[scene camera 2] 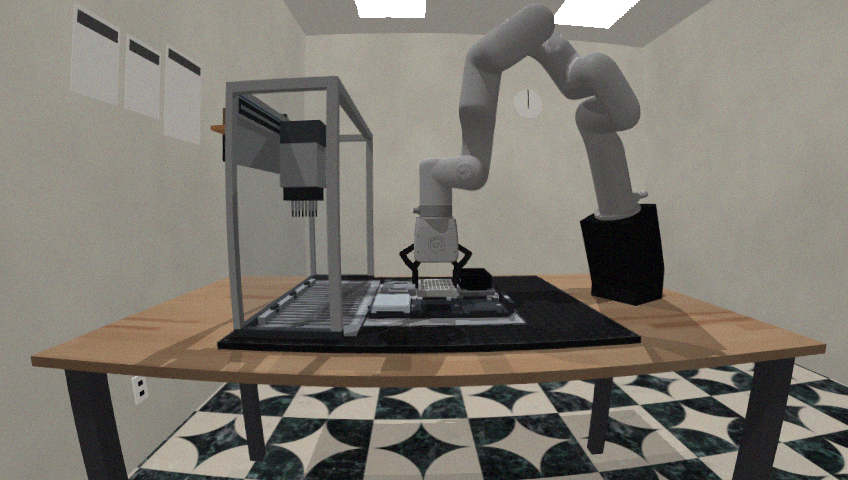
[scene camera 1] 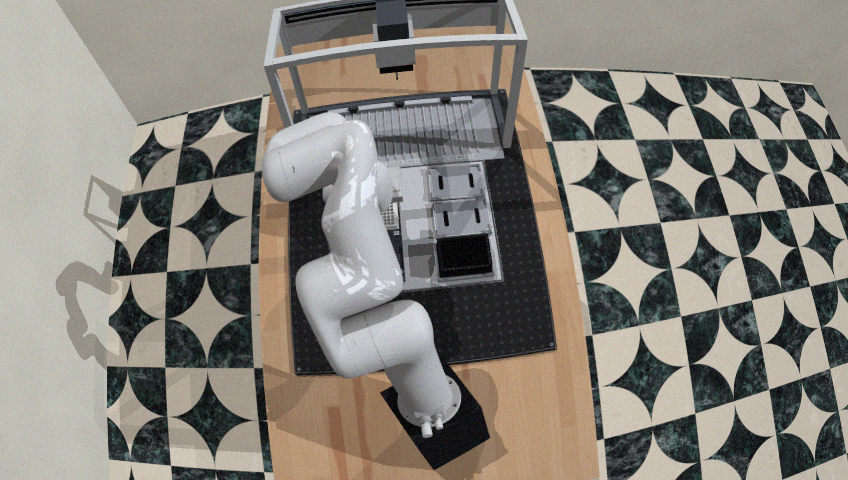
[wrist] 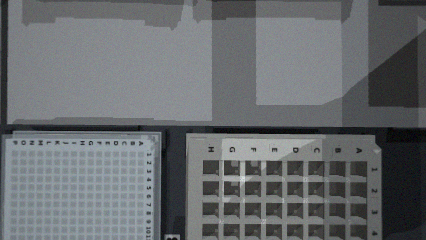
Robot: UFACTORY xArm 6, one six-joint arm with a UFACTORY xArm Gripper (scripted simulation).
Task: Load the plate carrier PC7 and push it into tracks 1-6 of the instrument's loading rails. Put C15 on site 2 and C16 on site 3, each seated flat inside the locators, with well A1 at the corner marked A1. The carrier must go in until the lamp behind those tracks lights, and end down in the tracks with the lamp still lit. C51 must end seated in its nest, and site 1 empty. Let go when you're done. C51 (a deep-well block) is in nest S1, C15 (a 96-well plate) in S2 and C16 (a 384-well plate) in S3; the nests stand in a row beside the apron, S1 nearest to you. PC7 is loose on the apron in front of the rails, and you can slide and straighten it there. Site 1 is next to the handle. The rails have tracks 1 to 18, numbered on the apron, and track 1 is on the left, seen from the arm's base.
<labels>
same spot on grey apron: (wrist: 172,70) = (scene camera 1: 412,201)
same spot on frame post: (scene camera 2: 333,82) = (scene camera 1: 265,69)
</labels>
